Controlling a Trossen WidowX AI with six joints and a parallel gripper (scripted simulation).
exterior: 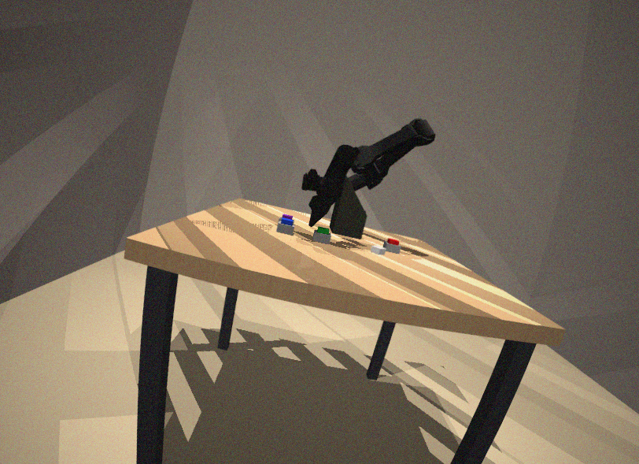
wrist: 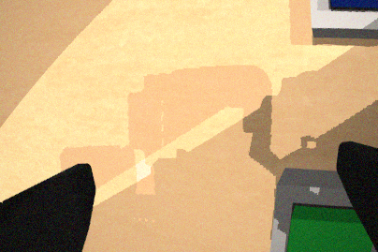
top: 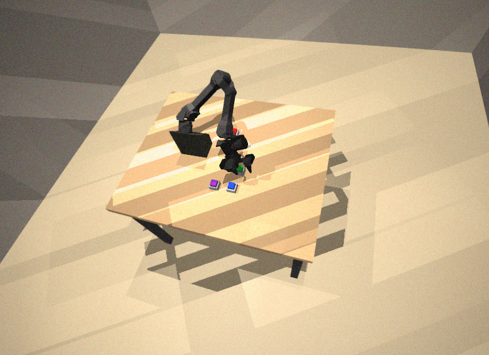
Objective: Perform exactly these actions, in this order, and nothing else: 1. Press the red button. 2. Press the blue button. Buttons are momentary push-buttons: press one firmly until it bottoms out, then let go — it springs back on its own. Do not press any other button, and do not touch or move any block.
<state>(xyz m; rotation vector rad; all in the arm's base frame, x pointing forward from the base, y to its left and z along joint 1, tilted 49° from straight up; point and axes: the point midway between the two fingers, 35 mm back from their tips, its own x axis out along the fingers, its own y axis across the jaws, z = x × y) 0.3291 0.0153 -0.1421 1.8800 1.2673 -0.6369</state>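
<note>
My gripper tip is 4 cm past the green button, 4 cm to the right of it and 2 cm above it. The rest, counted from my gripper tip: white block (5 cm behind, 21 cm to the left, 4 cm below); purple button (14 cm behind, 8 cm to the right, 2 cm below); blue button (5 cm behind, 7 cm to the right, 2 cm below).
</note>
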